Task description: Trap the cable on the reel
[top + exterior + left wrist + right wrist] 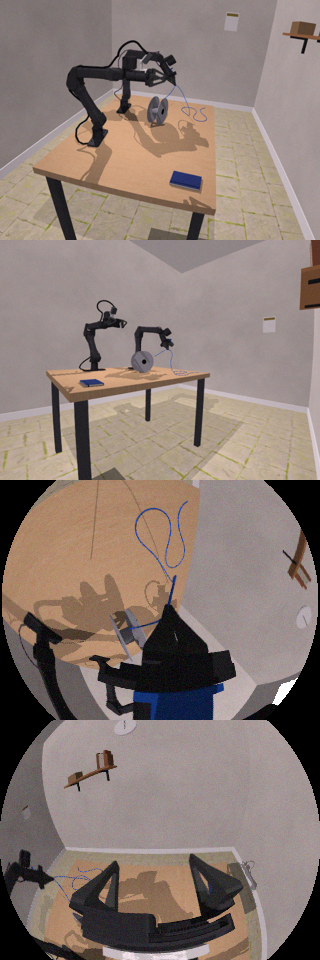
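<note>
The grey reel lies 70 mm behind my right hand, 280 mm to the left of it and 310 mm below it. From my right hand the other things lie so: blue book 180 mm ahead, 290 mm to the right, 400 mm below.
</note>
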